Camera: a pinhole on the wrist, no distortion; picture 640 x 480 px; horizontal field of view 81.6 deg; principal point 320.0 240.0 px. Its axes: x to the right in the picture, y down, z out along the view. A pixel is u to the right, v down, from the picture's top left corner.
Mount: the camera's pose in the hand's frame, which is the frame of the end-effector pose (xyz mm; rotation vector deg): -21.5 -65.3 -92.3 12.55 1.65 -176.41
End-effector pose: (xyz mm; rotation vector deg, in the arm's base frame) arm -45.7 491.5 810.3 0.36 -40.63 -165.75
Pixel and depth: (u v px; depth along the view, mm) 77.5 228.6 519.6
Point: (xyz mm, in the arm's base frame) -309.7 706.9 1216.4
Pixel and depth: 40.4 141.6 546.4
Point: -350.2 599.6 1313.5
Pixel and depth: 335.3 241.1 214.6
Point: -2.3 617.9 880.9
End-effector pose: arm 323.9 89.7 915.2 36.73 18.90 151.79
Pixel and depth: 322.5 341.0 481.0
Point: 642.3 289.4 1148.3
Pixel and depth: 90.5 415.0 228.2
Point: 375.8 301.6 1029.3
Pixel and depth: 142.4 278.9 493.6
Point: 447.4 312.1 1307.5
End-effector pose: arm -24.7 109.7 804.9 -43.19 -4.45 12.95
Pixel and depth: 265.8 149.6 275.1
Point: -76.0 227.4 942.6
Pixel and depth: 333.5 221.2 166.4
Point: -74.8 102.8 899.4
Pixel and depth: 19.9 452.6 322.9
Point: 174.8 159.5 1160.1
